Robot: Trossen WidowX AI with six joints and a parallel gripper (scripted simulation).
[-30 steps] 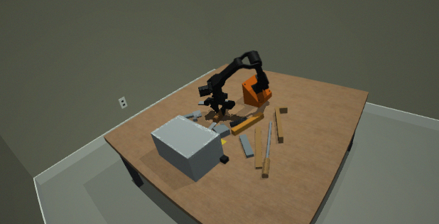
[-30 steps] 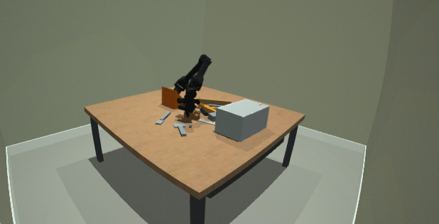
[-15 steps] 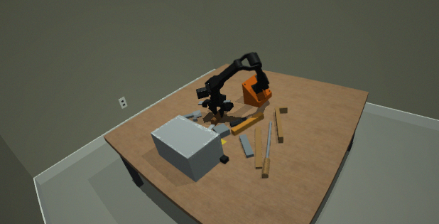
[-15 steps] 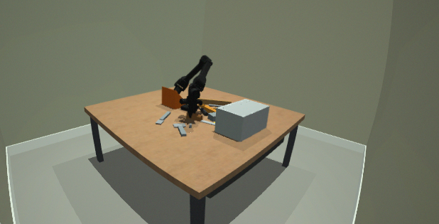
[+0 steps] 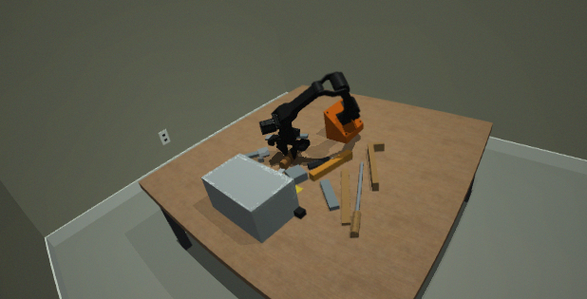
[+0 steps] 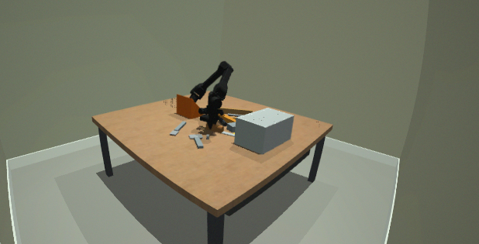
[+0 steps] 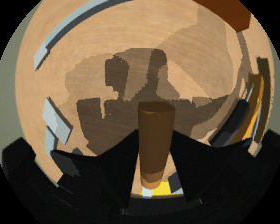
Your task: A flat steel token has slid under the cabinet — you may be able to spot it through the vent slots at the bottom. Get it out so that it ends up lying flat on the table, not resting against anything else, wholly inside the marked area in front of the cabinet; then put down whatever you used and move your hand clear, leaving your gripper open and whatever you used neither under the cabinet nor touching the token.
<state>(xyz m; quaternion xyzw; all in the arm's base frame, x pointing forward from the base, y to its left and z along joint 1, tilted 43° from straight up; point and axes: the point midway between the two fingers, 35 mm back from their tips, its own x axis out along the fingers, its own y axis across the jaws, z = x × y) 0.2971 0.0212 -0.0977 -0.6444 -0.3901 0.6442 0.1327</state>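
Now: gripper tip 8 cm short of the grey block, 12 cm to the right of it and 1 cm below it. Round my gripper tip: wooden stick (3 cm ahead, 35 cm to the left); then orange bar (6 cm behind, 19 cm to the left, 1 cm above); then grey t-piece (8 cm ahead, 17 cm to the right).
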